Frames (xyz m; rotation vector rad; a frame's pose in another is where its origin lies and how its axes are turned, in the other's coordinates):
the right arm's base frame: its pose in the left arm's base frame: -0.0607 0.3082 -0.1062 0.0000 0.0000 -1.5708
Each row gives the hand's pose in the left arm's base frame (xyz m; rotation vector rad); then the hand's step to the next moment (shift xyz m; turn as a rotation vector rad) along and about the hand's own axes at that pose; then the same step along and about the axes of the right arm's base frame.
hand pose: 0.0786 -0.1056 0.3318 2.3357 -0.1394 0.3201
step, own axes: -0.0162 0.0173 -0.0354 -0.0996 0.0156 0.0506
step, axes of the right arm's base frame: -0.0130 -0.0256 0.0315 0.0464 -0.0894 -0.0507
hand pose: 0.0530 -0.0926 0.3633 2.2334 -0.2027 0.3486
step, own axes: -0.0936 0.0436 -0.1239 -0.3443 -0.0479 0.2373
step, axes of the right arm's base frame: -0.0712 -0.1225 0.0771 0.1447 -0.2712 -0.2875
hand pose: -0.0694 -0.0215 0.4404 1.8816 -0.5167 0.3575
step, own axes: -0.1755 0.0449 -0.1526 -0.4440 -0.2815 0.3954
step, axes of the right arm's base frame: -0.1607 -0.1739 0.0064 0.2029 -0.2373 -0.5790
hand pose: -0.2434 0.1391 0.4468 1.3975 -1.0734 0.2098
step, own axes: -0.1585 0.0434 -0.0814 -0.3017 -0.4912 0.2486
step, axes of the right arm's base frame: -0.1525 -0.0769 -0.0668 0.1919 0.0549 -0.5952
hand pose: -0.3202 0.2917 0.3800 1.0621 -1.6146 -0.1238
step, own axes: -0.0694 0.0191 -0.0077 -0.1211 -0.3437 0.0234
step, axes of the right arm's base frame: -0.0618 -0.0079 -0.0369 0.1293 0.1674 -0.2977
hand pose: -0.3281 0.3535 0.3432 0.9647 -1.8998 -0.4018
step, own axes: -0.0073 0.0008 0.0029 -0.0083 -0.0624 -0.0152
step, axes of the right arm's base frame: -0.0057 -0.0010 -0.0053 0.0317 0.0435 -0.0360
